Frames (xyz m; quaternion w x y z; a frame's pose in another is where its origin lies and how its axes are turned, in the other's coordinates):
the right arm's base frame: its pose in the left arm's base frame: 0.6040 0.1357 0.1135 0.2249 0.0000 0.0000 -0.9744
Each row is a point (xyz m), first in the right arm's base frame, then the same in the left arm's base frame.
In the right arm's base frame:
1: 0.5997 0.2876 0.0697
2: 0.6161 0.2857 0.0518
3: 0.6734 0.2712 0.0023
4: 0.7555 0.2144 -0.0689
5: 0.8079 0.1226 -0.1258
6: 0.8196 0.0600 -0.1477
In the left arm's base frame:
1: 0.1910 -0.3856 0.1832
2: 0.1754 -0.3911 0.1653
3: 0.1176 -0.4032 0.1158
4: 0.0189 -0.3881 0.0446
5: -0.0684 -0.3286 -0.0123
6: -0.1064 -0.2774 -0.0342

